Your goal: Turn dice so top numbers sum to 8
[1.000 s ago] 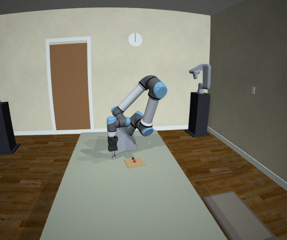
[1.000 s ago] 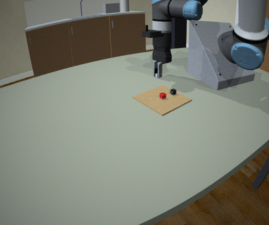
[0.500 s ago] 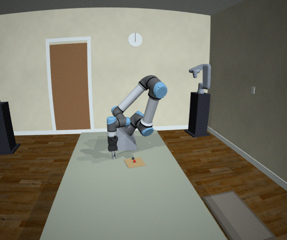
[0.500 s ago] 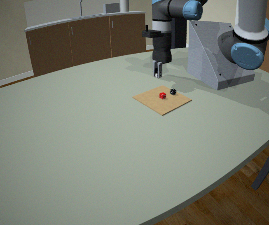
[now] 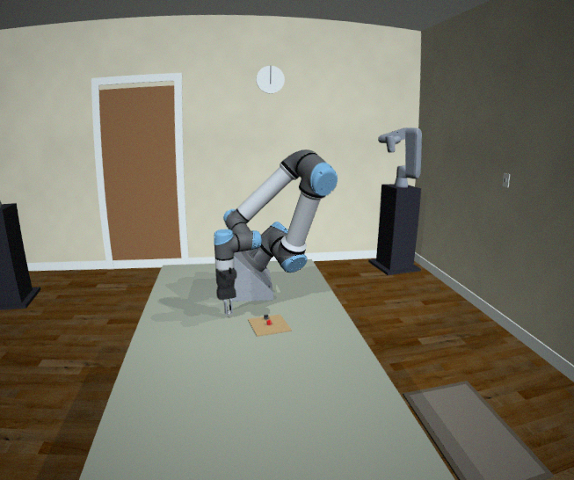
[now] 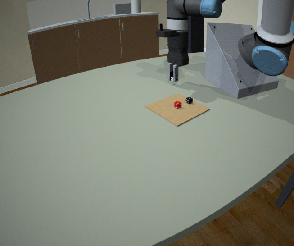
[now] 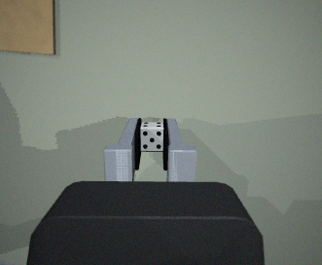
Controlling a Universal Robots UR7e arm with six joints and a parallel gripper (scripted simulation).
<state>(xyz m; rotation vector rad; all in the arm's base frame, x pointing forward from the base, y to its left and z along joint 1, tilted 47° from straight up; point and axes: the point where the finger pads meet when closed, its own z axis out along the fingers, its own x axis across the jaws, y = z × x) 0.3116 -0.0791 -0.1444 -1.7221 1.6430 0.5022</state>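
Right now my hand is 15 cm to the right of the red die, 11 cm short of it and 2 cm above it. Also, from my hand: tan mat: 15 cm to the left, 11 cm ahead, 3 cm below; then white die: 1 cm below.
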